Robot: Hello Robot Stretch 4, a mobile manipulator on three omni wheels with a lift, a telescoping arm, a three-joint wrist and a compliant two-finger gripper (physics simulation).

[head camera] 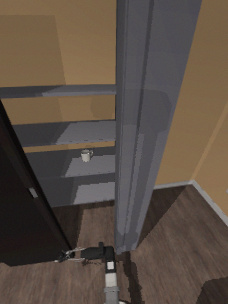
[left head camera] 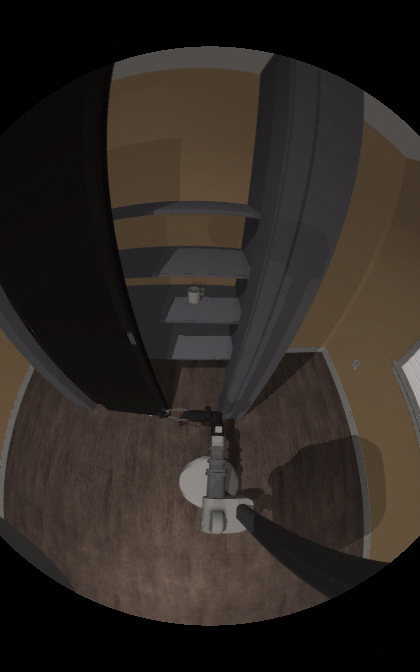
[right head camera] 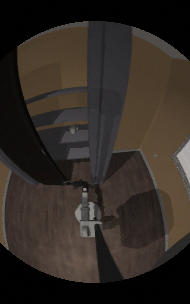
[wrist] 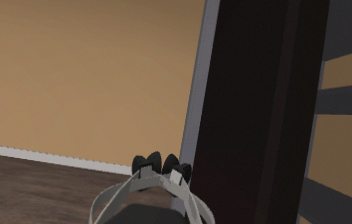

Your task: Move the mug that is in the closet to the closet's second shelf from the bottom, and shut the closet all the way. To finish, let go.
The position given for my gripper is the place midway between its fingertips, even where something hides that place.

In view: my gripper (wrist: 162, 165), a grey closet frame (left head camera: 307, 143) and a closet door (left head camera: 69, 285).
The grey closet frame also shows in the head camera view (head camera: 152, 51). The closet door also shows in the wrist view (wrist: 251, 153).
